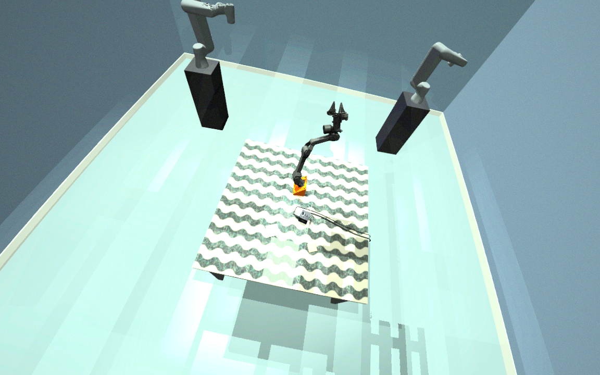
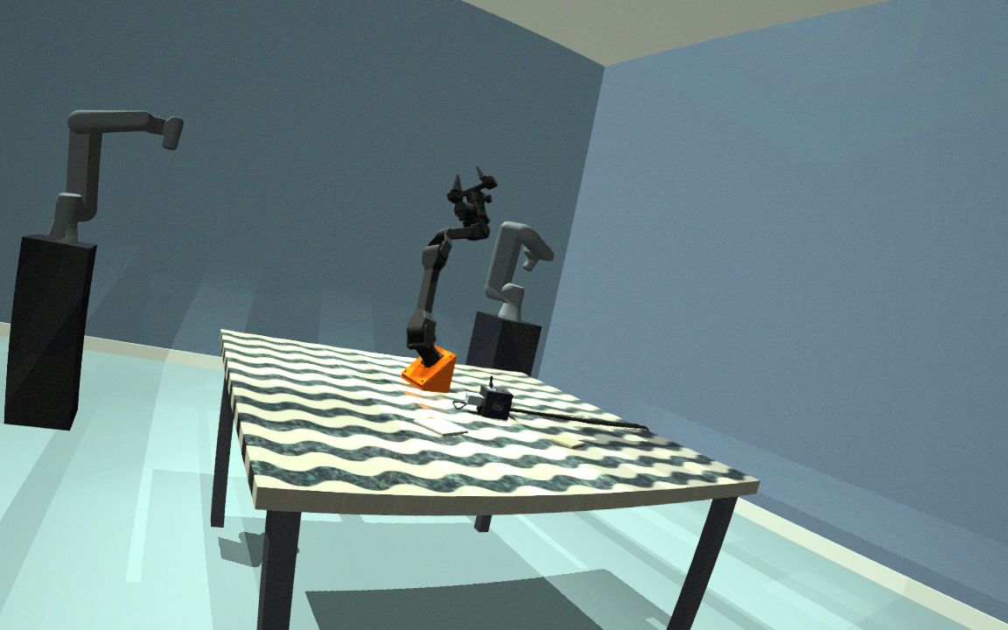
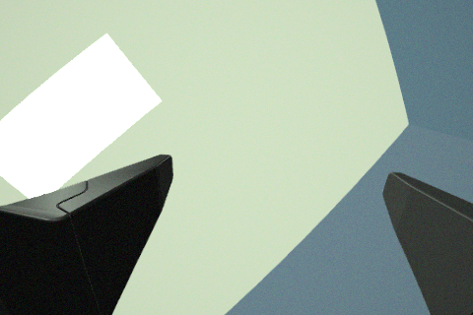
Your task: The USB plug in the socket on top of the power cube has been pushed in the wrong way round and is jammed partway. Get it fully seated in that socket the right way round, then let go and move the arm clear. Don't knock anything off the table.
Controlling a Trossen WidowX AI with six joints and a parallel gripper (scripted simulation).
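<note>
My gripper tip is 660 mm above the dark USB plug, 580 mm short of it and 90 mm to the left of it.
</note>
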